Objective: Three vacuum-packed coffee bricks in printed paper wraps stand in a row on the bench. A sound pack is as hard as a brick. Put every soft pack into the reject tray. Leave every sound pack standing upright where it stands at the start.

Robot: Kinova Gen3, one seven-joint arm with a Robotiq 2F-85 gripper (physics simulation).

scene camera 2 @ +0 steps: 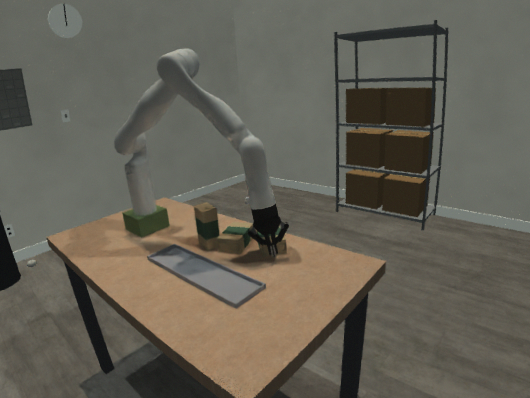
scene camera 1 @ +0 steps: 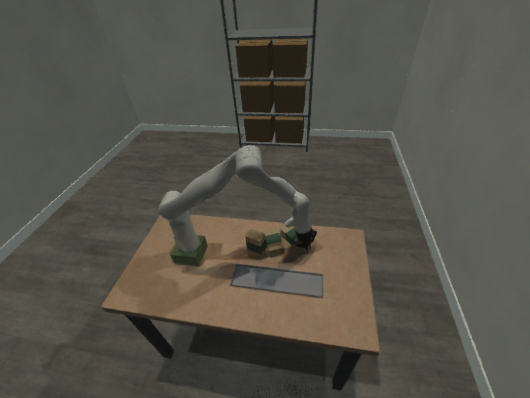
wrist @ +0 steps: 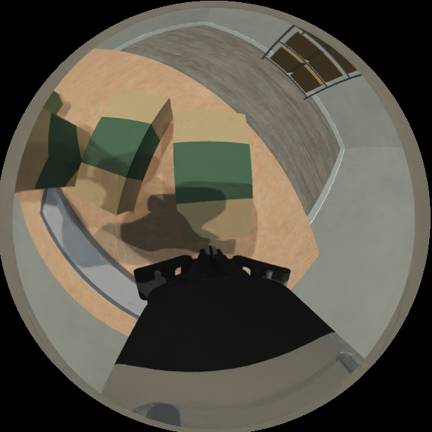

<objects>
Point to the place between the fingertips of the gripper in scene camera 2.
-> At 274, 255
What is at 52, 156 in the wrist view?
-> A coffee brick.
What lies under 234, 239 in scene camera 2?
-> A coffee brick.
</objects>
